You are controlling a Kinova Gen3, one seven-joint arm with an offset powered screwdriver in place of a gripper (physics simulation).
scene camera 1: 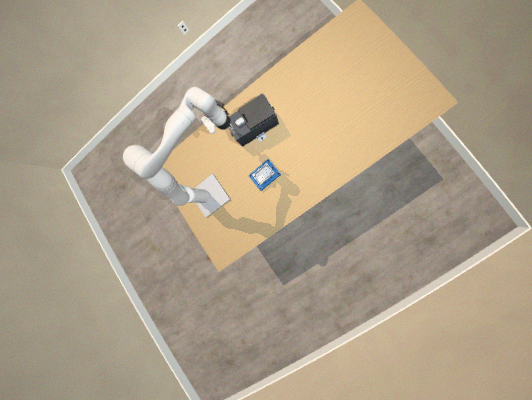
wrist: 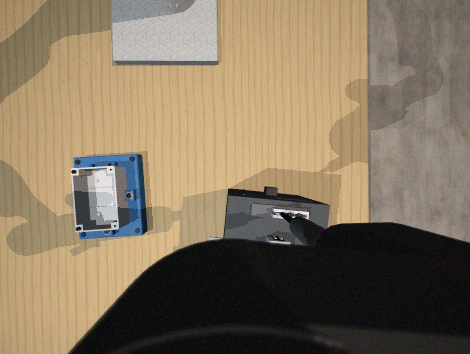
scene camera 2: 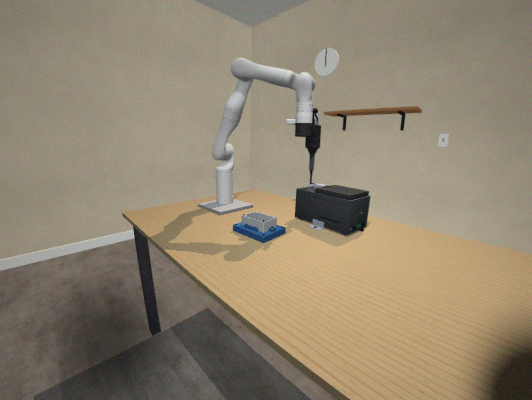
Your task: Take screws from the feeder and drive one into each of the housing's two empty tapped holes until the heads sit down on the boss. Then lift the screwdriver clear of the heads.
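The pale grey open-topped housing (scene camera 1: 264, 173) (scene camera 2: 252, 223) (wrist: 115, 200) sits in a blue fixture (scene camera 1: 260, 187) (scene camera 2: 265, 237) (wrist: 140, 180). In the wrist view its two left corners show larger dark round spots, its two right corners smaller ones. The black screw feeder (scene camera 1: 259, 111) (scene camera 2: 325, 210) (wrist: 239, 212) stands apart from the fixture. My screwdriver (scene camera 2: 311, 183) (wrist: 283, 214) points down, its tip at or just above the pale screw slot on the feeder's top. Whether a screw is on the bit is too small to tell. Contact with the slot is unclear.
The white arm (scene camera 1: 175, 130) (scene camera 2: 270, 74) rises from a pale base plate (scene camera 1: 219, 189) (scene camera 2: 212, 207) (wrist: 165, 45) on the wooden table (scene camera 1: 340, 80) (scene camera 2: 390, 300) (wrist: 280, 115). A wall shelf (scene camera 2: 375, 111) is behind the feeder. The black tool body hides the lower wrist view.
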